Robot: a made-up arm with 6 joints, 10 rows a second.
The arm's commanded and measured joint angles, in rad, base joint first. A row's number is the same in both.
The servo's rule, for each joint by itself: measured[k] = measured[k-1] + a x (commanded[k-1-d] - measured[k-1]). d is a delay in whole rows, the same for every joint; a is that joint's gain. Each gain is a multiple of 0.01, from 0.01 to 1. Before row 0 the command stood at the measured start. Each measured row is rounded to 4 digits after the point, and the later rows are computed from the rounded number. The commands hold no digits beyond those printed.
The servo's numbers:
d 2
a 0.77 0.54 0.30 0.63 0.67 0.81
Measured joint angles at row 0:
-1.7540, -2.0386, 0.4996, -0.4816, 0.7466, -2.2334
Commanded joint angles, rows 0 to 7:
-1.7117, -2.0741, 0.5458, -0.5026, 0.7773, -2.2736
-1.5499, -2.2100, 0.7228, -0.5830, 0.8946, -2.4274
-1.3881, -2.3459, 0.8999, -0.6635, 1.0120, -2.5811
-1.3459, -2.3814, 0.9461, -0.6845, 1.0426, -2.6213
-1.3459, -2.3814, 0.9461, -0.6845, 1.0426, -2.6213
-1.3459, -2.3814, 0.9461, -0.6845, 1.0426, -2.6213
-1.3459, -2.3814, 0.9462, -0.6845, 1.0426, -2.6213
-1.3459, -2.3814, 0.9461, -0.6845, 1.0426, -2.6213
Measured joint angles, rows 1 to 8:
-1.7540, -2.0386, 0.4996, -0.4816, 0.7466, -2.2334
-1.7540, -2.0386, 0.4996, -0.4816, 0.7466, -2.2334
-1.7214, -2.0578, 0.5135, -0.4948, 0.7672, -2.2660
-1.5893, -2.1400, 0.5763, -0.5504, 0.8526, -2.3967
-1.4344, -2.2512, 0.6734, -0.6217, 0.9594, -2.5461
-1.3663, -2.3215, 0.7552, -0.6613, 1.0151, -2.6070
-1.3506, -2.3538, 0.8125, -0.6759, 1.0335, -2.6186
-1.3470, -2.3687, 0.8526, -0.6813, 1.0396, -2.6208

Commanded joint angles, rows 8 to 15:
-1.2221, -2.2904, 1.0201, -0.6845, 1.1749, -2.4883
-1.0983, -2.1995, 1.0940, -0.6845, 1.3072, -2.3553
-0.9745, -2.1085, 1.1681, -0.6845, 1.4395, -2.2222
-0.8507, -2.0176, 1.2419, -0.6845, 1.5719, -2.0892
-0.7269, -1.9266, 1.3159, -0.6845, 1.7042, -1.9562
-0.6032, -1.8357, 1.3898, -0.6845, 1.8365, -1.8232
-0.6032, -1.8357, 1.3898, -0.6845, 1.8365, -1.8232
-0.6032, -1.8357, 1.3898, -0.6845, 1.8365, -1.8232
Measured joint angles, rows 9 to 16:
-1.3462, -2.3756, 0.8807, -0.6833, 1.0416, -2.6212
-1.3460, -2.3787, 0.9003, -0.6841, 1.0423, -2.6213
-1.2506, -2.3310, 0.9362, -0.6844, 1.1311, -2.5136
-1.1333, -2.2600, 0.9835, -0.6845, 1.2491, -2.3854
-1.0110, -2.1782, 1.0389, -0.6845, 1.3767, -2.2532
-0.8876, -2.0915, 1.0998, -0.6845, 1.5075, -2.1204
-0.7639, -2.0025, 1.1646, -0.6845, 1.6393, -1.9874
-0.6402, -1.9124, 1.2322, -0.6845, 1.7714, -1.8544

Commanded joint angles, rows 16 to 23:
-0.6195, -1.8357, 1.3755, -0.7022, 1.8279, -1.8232
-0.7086, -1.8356, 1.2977, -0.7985, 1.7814, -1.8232
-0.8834, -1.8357, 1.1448, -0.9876, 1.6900, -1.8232
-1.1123, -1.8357, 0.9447, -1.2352, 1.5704, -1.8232
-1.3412, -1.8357, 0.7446, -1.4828, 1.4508, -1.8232
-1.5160, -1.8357, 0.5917, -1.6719, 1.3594, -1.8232
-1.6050, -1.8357, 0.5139, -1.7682, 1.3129, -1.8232
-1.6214, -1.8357, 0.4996, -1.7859, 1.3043, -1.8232
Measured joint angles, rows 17 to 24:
-0.6117, -1.8710, 1.2795, -0.6845, 1.8150, -1.8291
-0.6052, -1.8519, 1.3126, -0.6845, 1.8294, -1.8243
-0.6162, -1.8432, 1.3315, -0.6957, 1.8284, -1.8234
-0.6873, -1.8391, 1.3214, -0.7605, 1.7969, -1.8232
-0.8383, -1.8373, 1.2684, -0.9036, 1.7253, -1.8232
-1.0493, -1.8364, 1.1713, -1.1125, 1.6215, -1.8232
-1.2741, -1.8360, 1.0433, -1.3458, 1.5071, -1.8232
-1.4604, -1.8358, 0.9078, -1.5512, 1.4081, -1.8232

